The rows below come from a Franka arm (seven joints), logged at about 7 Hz.
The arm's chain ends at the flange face. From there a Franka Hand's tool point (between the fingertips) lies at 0.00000 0.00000 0.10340 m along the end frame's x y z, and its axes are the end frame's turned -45 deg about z.
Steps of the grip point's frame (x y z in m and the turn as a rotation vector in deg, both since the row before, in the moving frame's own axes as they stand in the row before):
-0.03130, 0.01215, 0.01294, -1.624, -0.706, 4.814
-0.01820, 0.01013, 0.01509, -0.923, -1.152, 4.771
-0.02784, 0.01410, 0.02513, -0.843, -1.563, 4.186
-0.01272, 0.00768, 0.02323, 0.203, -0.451, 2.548
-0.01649, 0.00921, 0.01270, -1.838, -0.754, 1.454
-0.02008, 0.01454, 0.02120, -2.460, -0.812, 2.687
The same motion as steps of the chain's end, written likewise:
-0.01459, 0.02771, 0.01299, -1.648, 0.649, 4.814
-0.00530, 0.01740, 0.01512, -1.467, -0.162, 4.771
-0.00869, 0.02662, 0.02518, -1.701, -0.509, 4.186
-0.00272, 0.01413, 0.02323, -0.175, -0.462, 2.548
-0.00649, 0.01485, 0.01276, -1.833, 0.767, 1.454
-0.00592, 0.02026, 0.02131, -2.314, 1.165, 2.687

